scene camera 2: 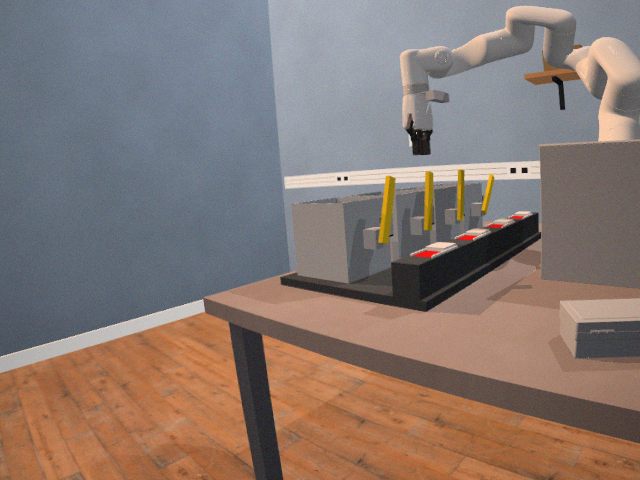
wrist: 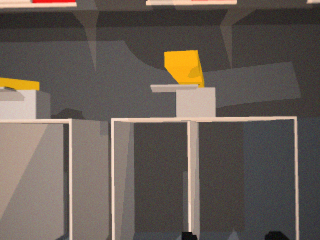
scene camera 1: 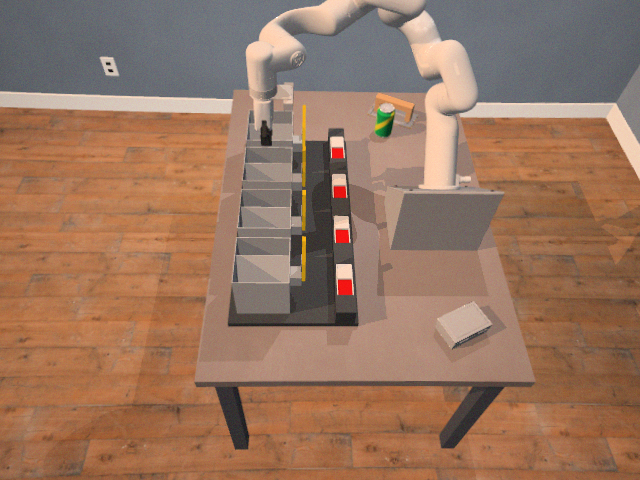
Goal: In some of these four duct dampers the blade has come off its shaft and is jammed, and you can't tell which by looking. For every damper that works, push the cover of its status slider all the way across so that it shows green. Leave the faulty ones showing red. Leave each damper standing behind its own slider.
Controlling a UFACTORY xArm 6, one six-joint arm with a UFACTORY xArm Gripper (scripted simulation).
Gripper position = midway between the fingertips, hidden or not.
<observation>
In view: my gripper [scene camera 2: 421,154] and a flat grey box [scene camera 1: 467,322].
The wrist view does not show the flat grey box: it is out of frame.
</observation>
